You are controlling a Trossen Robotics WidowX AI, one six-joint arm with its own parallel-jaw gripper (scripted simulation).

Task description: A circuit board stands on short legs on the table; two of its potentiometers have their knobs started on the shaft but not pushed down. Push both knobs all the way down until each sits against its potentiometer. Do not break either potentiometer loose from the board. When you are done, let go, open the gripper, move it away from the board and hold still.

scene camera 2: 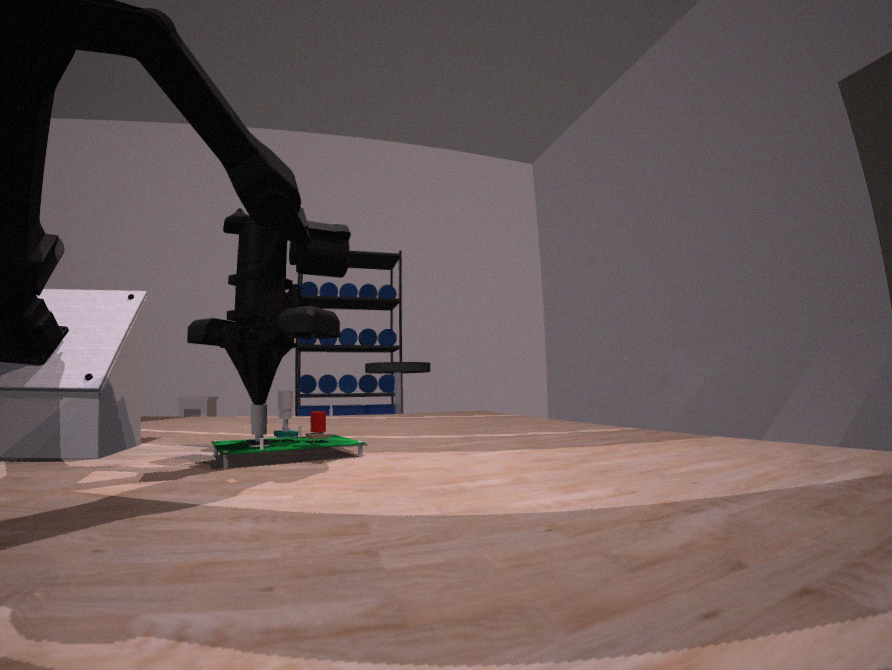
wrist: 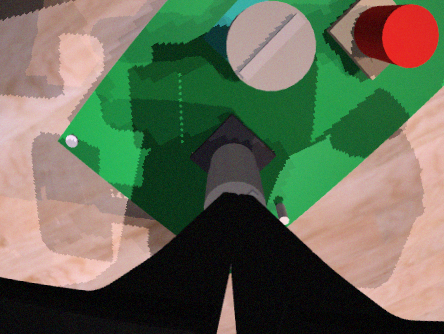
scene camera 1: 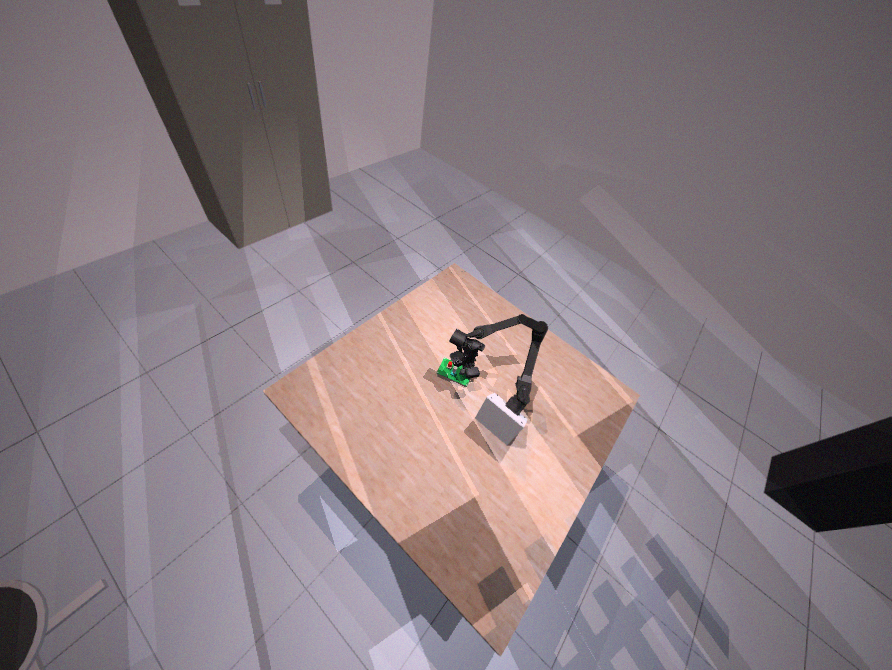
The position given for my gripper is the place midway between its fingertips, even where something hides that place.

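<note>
My gripper (scene camera 2: 259,404) visible. Wrist view shows a knob (wrist: 232,169) plus the gripper (wrist: 235,208).
</note>
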